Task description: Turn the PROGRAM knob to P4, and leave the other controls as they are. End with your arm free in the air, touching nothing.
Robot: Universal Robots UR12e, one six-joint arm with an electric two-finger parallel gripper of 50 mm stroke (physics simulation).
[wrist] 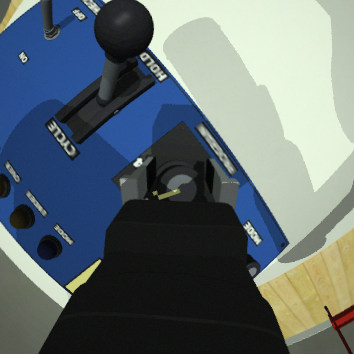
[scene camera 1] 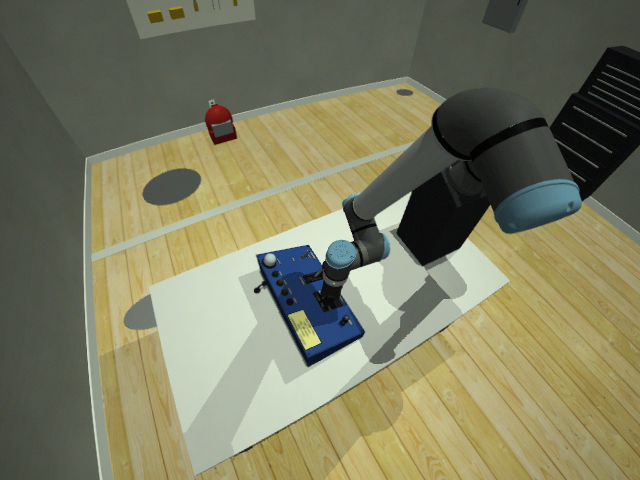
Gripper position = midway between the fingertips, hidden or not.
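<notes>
You've got my gripper here (wrist: pixel 180 167), and I can see a blue control panel (scene camera 1: pixel 317 328) as well.
</notes>
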